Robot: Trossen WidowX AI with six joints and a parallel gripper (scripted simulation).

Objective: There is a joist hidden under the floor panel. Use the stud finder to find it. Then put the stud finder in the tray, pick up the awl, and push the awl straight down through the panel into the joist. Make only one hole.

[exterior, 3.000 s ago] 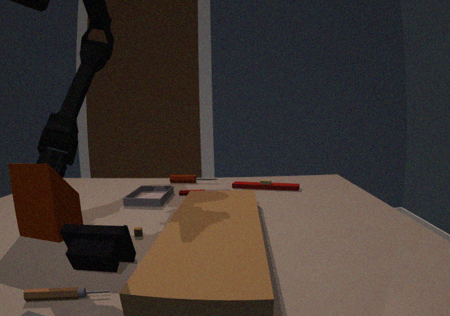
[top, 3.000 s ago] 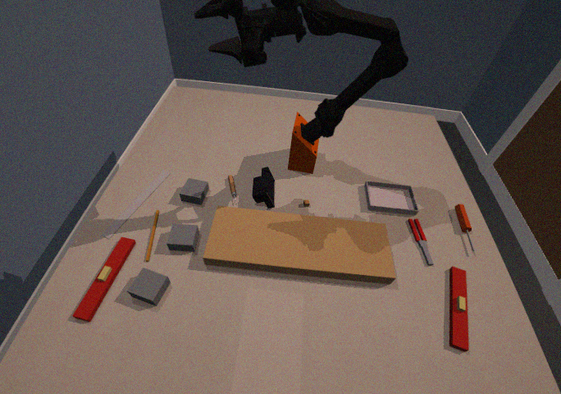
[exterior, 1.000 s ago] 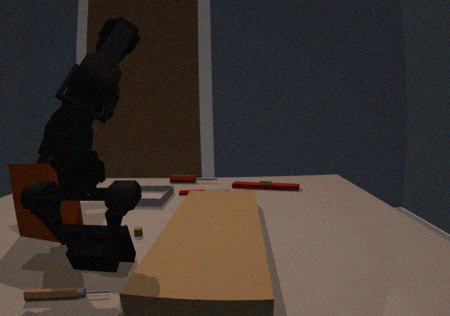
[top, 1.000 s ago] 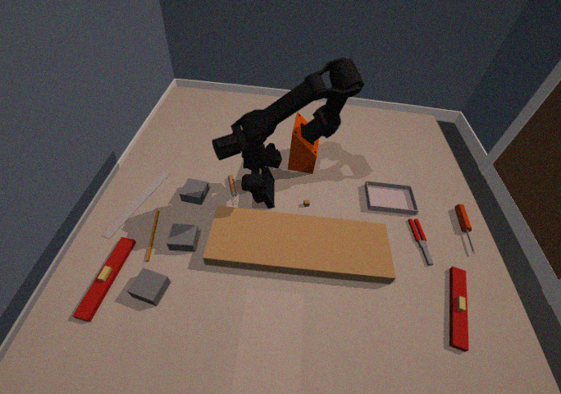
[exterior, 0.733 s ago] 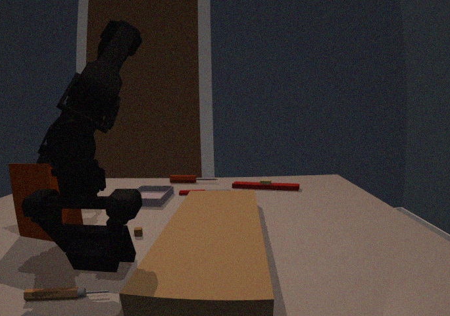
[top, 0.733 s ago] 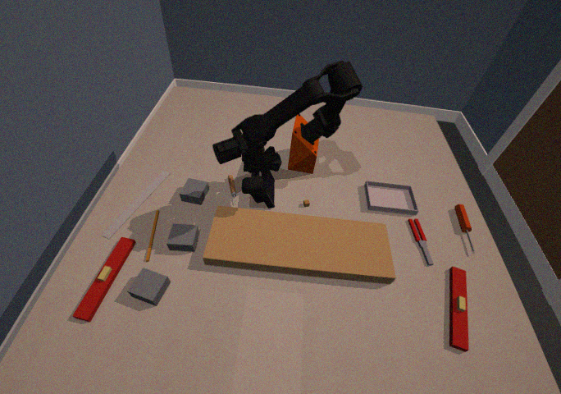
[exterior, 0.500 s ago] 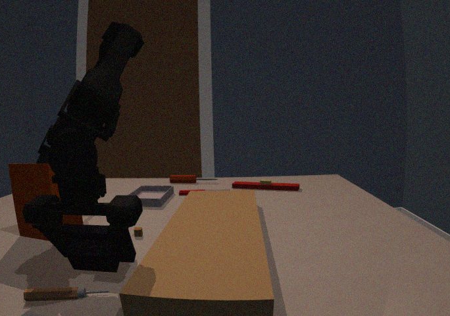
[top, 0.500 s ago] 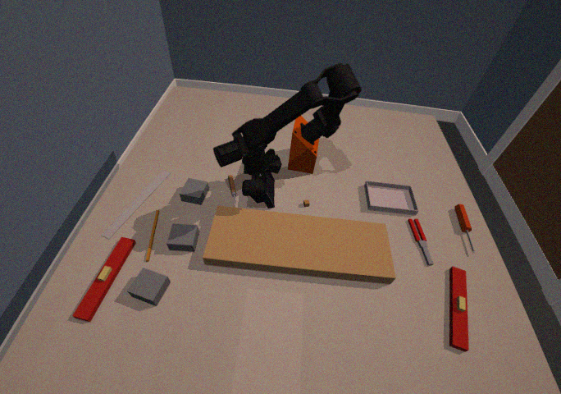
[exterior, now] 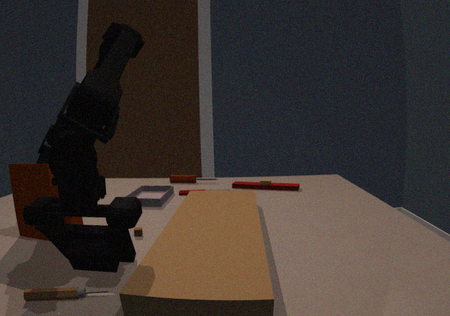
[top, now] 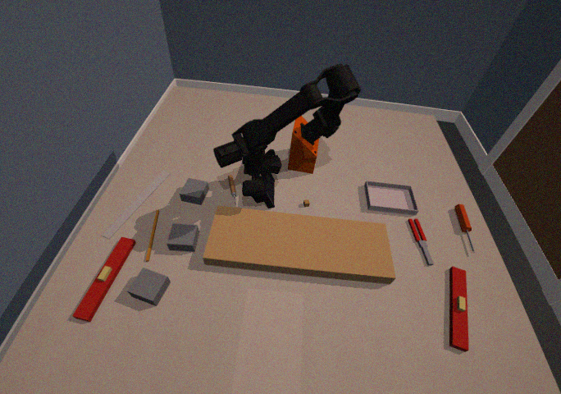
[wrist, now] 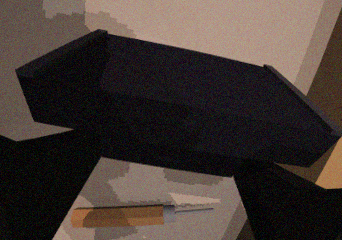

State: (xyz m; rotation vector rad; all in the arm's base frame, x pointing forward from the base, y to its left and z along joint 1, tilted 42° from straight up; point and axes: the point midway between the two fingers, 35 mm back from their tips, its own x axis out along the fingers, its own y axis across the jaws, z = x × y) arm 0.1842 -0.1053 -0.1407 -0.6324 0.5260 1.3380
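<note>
Right now the awl is 8 cm to the right of my gripper tip and 2 cm below it. From my gripper tip the other things lie so: stud finder 2 cm ahead, 1 cm to the left; pencil 30 cm to the right, 17 cm ahead, 2 cm below; small cube 17 cm to the left, 4 cm ahead, 2 cm below.
</note>
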